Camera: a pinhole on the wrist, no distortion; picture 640 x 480 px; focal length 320.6 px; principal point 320.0 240.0 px. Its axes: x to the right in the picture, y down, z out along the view. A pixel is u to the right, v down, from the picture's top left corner.
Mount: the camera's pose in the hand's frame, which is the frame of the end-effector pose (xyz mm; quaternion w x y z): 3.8 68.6 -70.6 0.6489 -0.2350 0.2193 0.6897
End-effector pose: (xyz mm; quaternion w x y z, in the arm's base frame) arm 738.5 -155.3 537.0 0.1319 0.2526 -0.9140 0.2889
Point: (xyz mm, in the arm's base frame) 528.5 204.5 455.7
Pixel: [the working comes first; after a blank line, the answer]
In the camera's frame: 301.4 -22.5 157.4

outside the picture
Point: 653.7 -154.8 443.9
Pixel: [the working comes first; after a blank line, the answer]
In the camera's frame: -78.3 -32.6 132.3

130 161
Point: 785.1 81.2 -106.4
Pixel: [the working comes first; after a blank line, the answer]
In the camera's frame: 44.0 358.4 588.3

344 435
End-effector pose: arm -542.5 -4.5 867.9 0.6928 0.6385 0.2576 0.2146
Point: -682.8 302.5 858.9
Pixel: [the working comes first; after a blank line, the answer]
In the camera's frame: 109.6 -76.4 -238.9

behind the camera
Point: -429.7 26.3 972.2
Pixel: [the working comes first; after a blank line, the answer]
In the camera's frame: -46.6 -97.0 119.4

outside the picture
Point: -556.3 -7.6 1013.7
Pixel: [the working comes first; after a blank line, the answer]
In the camera's frame: 17.6 23.6 104.2

374 313
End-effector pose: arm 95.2 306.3 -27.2 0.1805 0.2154 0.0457 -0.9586
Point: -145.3 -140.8 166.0
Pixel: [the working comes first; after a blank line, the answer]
In the camera's frame: -60.6 -278.1 474.9

279 52
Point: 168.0 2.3 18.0
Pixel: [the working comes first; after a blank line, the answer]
In the camera's frame: 108.9 -29.9 250.9

459 202
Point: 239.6 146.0 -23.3
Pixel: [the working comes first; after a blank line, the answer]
In the camera's frame: 82.8 66.3 118.4

544 419
